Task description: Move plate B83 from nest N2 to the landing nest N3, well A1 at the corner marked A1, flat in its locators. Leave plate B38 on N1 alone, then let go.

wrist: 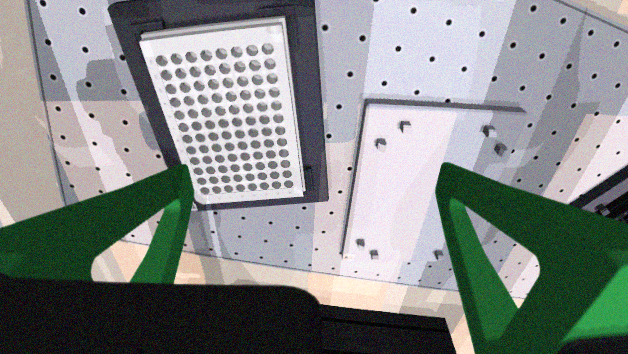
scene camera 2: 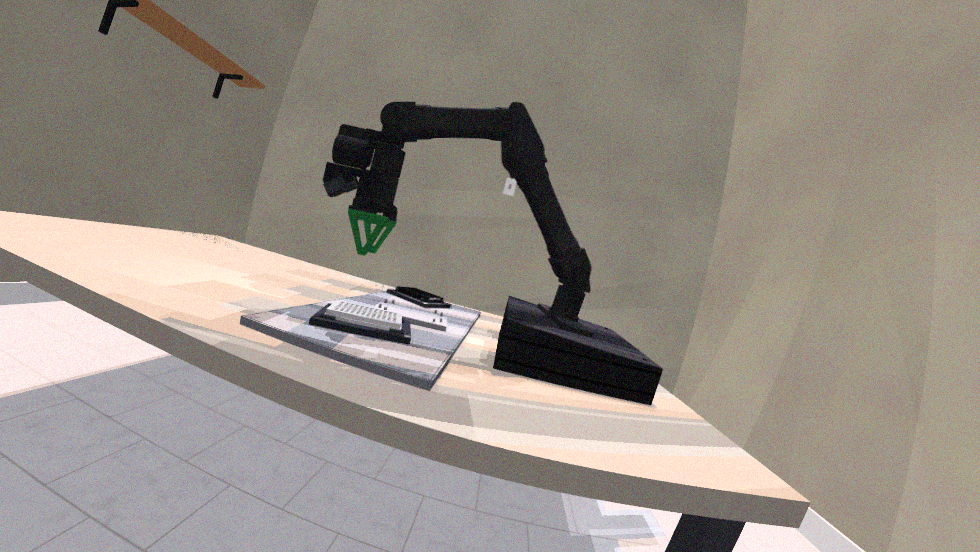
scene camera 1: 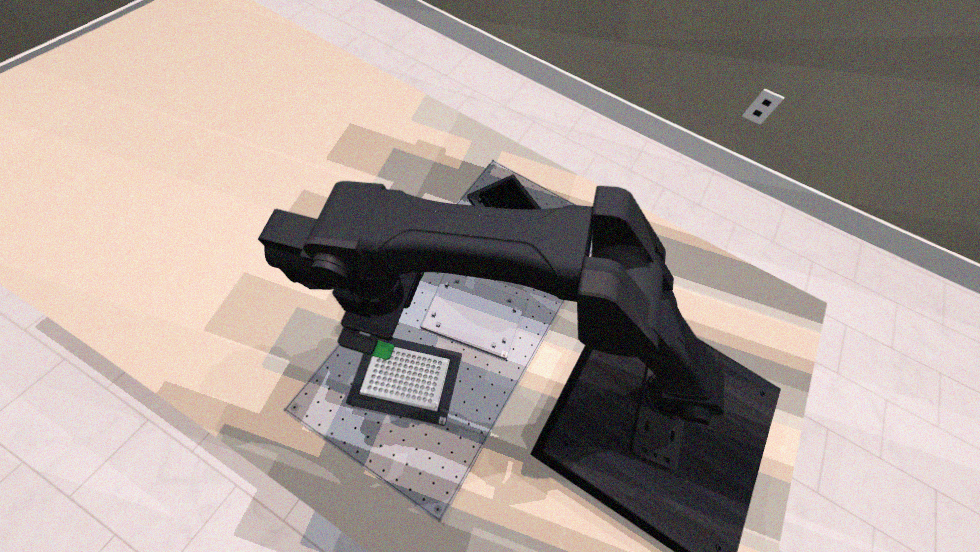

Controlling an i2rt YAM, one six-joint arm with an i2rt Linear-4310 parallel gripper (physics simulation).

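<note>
A white 96-well plate (scene camera 1: 405, 378) (scene camera 2: 363, 314) (wrist: 230, 112) lies in a dark nest (scene camera 1: 449, 385) (wrist: 311, 100). The pale landing nest (scene camera 1: 469, 322) (wrist: 400, 195) beside it carries small upright locators and holds no plate. A black plate (scene camera 1: 507, 194) (scene camera 2: 418, 296) sits in another dark nest, partly hidden by the arm in scene camera 1. The plate labels are not readable. My gripper (scene camera 1: 383, 350) (scene camera 2: 366, 252) (wrist: 314, 177) is open and empty, high above the board. In the wrist view its left fingertip overlaps the white plate's lower corner and its right one overlaps the landing nest.
The nests stand on a perforated board (scene camera 1: 411, 456) (scene camera 2: 425, 373) on the wooden table (scene camera 1: 137, 171) (scene camera 2: 171, 274). The arm's black base block (scene camera 1: 726, 438) (scene camera 2: 576, 356) stands beside the board. A wooden shelf (scene camera 2: 192, 41) is on the wall.
</note>
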